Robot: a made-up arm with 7 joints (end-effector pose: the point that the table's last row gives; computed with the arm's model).
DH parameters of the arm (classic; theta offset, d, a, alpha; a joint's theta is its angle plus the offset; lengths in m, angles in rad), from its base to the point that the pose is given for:
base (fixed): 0.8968 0 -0.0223 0
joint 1: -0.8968 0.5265 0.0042 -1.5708
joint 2: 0 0.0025 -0.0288 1.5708
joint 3: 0 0.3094 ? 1.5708
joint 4: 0 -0.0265 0.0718 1.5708
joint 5: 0 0.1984 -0.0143 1.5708
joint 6: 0 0.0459 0.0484 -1.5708
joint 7: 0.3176 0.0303 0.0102 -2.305
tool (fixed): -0.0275 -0.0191 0 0
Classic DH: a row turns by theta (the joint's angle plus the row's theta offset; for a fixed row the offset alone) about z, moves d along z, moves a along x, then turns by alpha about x.
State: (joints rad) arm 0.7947 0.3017 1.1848 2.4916 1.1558 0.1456 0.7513
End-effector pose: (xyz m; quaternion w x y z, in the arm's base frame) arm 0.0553 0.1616 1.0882 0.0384 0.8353 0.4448 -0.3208
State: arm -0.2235 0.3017 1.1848 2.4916 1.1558 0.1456 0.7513
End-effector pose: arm 0.1748 0.0176 1.0882 0.1228 -0.9462 0.0187 0.2988
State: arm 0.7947 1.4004 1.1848 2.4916 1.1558 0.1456 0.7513
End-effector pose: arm 0.3400 0.4516 0.6287 0.1813 0.5808 0.2739 -0.7448
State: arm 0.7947 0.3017 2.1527 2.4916 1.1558 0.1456 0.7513
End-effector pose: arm 0.0146 0.1054 1.1095 0.0517 0.5138 0.7997 -0.3062
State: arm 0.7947 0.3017 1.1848 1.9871 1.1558 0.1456 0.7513
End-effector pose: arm -0.0093 0.2655 1.0185 0.2853 0.7992 0.4135 -0.3300
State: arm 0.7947 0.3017 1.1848 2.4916 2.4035 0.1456 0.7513
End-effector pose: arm 0.0624 0.2124 1.0364 0.0147 0.3619 0.6996 -0.6159
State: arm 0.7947 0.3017 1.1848 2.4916 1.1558 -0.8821 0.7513
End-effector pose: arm 0.0777 0.1090 1.0362 0.2085 -0.7753 -0.0956 0.5885
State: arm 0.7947 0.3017 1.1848 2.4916 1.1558 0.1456 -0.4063
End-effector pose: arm 0.0481 0.1480 1.0996 0.0215 -0.9921 -0.0854 -0.0896
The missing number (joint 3, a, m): 0.0296
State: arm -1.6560 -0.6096 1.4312 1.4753 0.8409 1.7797 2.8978
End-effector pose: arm 0.2803 0.2213 0.7557 0.1117 0.1406 0.2826 0.9423
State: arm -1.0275 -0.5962 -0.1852 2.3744 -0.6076 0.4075 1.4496
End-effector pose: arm -0.0772 0.1637 1.0588 0.0437 0.0148 0.9922 -0.1162
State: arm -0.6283 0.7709 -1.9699 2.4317 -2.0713 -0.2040 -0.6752
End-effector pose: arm 0.1154 -0.3352 0.9169 0.4196 -0.2838 0.8619 0.0228
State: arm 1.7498 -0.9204 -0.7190 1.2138 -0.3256 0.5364 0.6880
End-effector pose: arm 0.1403 -0.0618 0.9018 0.4499 0.8667 -0.2089 0.0538
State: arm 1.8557 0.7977 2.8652 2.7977 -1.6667 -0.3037 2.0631
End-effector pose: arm -0.0553 0.2898 0.9809 0.1363 -0.3859 -0.7365 0.5385
